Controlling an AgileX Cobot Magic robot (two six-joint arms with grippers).
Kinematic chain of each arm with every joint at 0, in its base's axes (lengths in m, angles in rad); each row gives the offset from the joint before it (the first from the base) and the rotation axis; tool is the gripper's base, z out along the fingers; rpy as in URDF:
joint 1: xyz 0 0 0.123 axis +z
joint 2: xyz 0 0 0 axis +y
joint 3: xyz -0.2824 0 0.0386 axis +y
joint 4: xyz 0.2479 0 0.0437 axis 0.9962 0 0.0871
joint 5: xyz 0 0 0 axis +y
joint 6: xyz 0.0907 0 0.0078 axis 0.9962 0 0.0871
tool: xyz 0 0 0 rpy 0 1.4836 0
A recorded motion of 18 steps. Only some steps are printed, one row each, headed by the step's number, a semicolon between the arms.
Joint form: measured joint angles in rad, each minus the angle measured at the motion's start. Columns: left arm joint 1, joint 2, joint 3, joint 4, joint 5, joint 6; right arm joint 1, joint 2, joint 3, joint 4, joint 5, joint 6.
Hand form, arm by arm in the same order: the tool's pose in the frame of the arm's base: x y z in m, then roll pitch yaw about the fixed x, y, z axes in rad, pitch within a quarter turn. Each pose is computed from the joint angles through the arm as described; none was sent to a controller.
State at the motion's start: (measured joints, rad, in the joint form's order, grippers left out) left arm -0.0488 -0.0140 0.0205 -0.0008 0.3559 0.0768; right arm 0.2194 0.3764 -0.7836 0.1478 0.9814 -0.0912
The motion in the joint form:
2: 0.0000 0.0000 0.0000 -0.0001 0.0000 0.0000; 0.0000 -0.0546 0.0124 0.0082 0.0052 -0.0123
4: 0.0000 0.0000 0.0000 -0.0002 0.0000 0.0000; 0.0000 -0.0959 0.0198 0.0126 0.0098 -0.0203
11: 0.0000 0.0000 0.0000 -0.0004 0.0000 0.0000; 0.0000 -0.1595 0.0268 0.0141 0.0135 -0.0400
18: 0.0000 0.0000 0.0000 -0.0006 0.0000 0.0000; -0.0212 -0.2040 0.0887 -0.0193 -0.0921 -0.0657
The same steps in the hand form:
2: 0.0528 -0.0026 0.1749 2.8793 1.2856 2.8197; 0.0268 0.0181 0.3571 3.0471 1.1283 -2.8829
4: 0.0528 -0.0026 0.1749 2.8797 1.2856 2.8200; 0.0179 0.0165 0.3557 3.0600 1.1585 -2.8650
11: 0.0528 -0.0026 0.1749 2.8804 1.2857 2.8207; 0.0042 0.0135 0.3543 3.1186 1.2124 -2.8019
18: 0.0528 -0.0026 0.1749 2.8811 1.2857 2.8213; 0.0066 0.0106 0.3463 -2.9742 1.2927 -2.6658

